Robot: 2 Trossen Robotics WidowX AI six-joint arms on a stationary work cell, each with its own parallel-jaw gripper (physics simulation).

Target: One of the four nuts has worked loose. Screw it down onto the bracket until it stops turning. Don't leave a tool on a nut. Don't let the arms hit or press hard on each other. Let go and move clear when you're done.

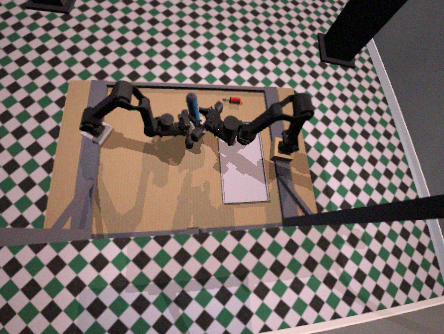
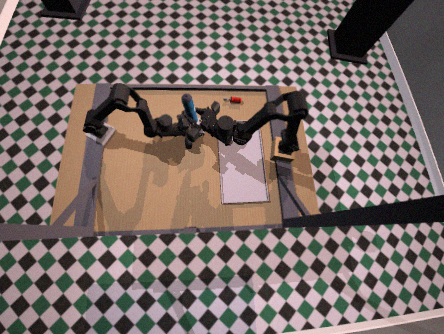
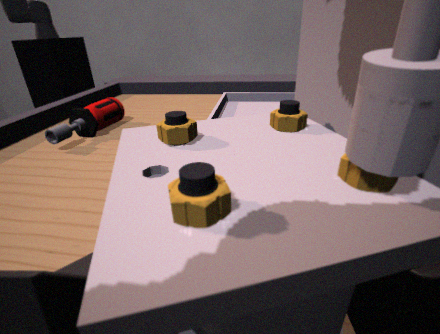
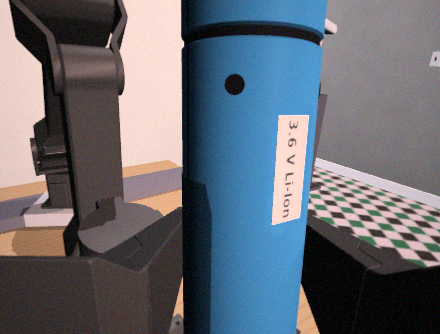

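Seen in the pictures: right gripper, between the fingertips: [image 1: 190, 110] [image 2: 187, 110] [image 4: 238, 218]; left arm's base, origin of its link: [image 1: 95, 129] [image 2: 99, 130] [image 4: 68, 199]; right arm's base, origin of its link: [image 1: 284, 148] [image 2: 285, 147].
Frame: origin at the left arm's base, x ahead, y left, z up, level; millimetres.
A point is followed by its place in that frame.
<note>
The pale bracket [image 3: 150, 240] {x 382, y 233, z 44 mm} carries yellow nuts on black studs: a near nut [image 3: 200, 200] {x 389, y 229, z 49 mm}, a back left nut [image 3: 177, 131] {x 411, y 256, z 48 mm}, a back right nut [image 3: 289, 119] {x 438, y 236, z 48 mm} and a right nut [image 3: 366, 175] {x 415, y 210, z 47 mm}. A grey socket [image 3: 392, 115] covers the top of the right nut; how far that nut is down is hidden. The socket's blue power screwdriver [image 1: 193, 107] {x 407, y 190, z 244 mm} [image 2: 189, 106] {x 408, y 190, z 255 mm} [image 4: 250, 150] {x 418, y 201, z 219 mm} stands nearly upright. My right gripper [image 4: 238, 218] {x 384, y 209, z 180 mm} is shut on its blue body. My left gripper [image 3: 217, 300] is shut on the bracket at its near edge, fingers partly visible.
A red screwdriver [image 1: 234, 100] {x 504, y 480, z 3 mm} [image 2: 235, 100] {x 506, y 480, z 2 mm} [image 3: 104, 115] {x 502, y 473, z -4 mm} with a socket tip lies near the table's far edge. A white tray [image 1: 245, 185] {x 743, y 90, z -19 mm} [image 2: 245, 185] {x 746, y 92, z -18 mm} lies right of centre, partly under the right arm. Both arms' wrists are close together around the bracket.
</note>
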